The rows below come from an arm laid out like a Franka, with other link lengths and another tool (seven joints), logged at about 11 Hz.
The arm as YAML. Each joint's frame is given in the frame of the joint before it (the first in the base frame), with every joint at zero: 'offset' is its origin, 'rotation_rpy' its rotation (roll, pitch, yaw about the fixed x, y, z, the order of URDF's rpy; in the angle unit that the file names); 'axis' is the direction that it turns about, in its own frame. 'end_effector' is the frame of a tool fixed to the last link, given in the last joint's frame.
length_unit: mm
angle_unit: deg
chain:
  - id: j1
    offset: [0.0, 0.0, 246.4]
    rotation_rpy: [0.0, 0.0, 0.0]
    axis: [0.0, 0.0, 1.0]
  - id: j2
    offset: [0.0, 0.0, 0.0]
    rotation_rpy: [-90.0, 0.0, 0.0]
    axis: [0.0, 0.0, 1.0]
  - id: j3
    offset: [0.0, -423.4, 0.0]
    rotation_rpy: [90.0, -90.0, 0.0]
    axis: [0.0, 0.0, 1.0]
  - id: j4
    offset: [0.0, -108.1, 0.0]
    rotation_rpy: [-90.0, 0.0, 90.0]
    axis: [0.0, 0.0, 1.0]
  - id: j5
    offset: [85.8, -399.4, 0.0]
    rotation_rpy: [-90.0, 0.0, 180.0]
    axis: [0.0, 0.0, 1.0]
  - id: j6
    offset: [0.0, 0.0, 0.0]
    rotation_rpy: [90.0, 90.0, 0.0]
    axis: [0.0, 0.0, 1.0]
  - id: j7
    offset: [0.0, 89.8, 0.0]
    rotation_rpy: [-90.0, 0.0, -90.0]
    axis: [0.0, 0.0, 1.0]
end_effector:
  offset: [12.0, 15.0, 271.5]
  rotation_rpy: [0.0, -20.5, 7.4]
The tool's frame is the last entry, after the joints.
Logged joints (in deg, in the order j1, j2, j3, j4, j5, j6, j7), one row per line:
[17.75, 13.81, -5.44, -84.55, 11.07, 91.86, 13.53]
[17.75, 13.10, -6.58, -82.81, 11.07, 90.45, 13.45]
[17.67, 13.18, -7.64, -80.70, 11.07, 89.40, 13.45]
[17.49, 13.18, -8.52, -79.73, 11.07, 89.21, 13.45]
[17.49, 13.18, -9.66, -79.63, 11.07, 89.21, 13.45]
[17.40, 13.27, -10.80, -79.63, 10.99, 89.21, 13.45]
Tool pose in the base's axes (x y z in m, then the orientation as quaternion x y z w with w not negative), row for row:
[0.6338, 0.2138, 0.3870, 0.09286, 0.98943, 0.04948, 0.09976]
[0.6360, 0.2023, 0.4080, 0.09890, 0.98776, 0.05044, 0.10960]
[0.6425, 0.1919, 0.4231, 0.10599, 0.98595, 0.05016, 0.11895]
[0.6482, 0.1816, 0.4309, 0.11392, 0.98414, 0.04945, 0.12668]
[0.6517, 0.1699, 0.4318, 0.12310, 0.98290, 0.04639, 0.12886]
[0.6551, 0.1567, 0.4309, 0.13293, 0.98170, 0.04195, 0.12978]
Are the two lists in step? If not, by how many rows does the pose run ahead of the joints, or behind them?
They are in step.
